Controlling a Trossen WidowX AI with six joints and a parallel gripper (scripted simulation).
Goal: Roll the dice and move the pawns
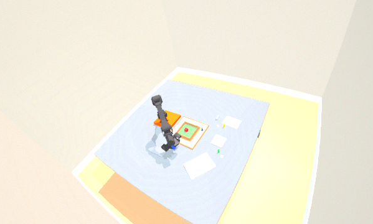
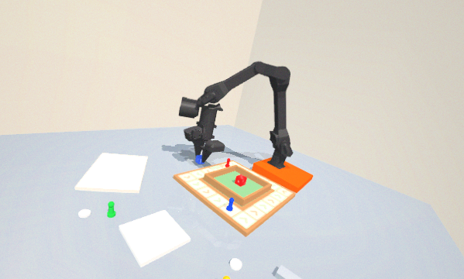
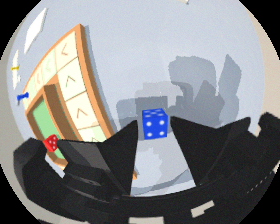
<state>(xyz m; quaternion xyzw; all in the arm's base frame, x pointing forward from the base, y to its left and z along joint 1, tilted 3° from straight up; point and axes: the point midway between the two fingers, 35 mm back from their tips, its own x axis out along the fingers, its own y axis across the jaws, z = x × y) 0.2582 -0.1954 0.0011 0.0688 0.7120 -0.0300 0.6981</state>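
My gripper tip is 6 cm past the red pawn, 9 cm to the right of it and 2 cm below it. The rest, counted from my gripper tip: green pawn 36 cm ahead, 13 cm to the left, 1 cm above; then blue pawn 13 cm ahead, 27 cm to the left, 2 cm above; then yellow pawn 28 cm ahead, 39 cm to the left, 1 cm above.
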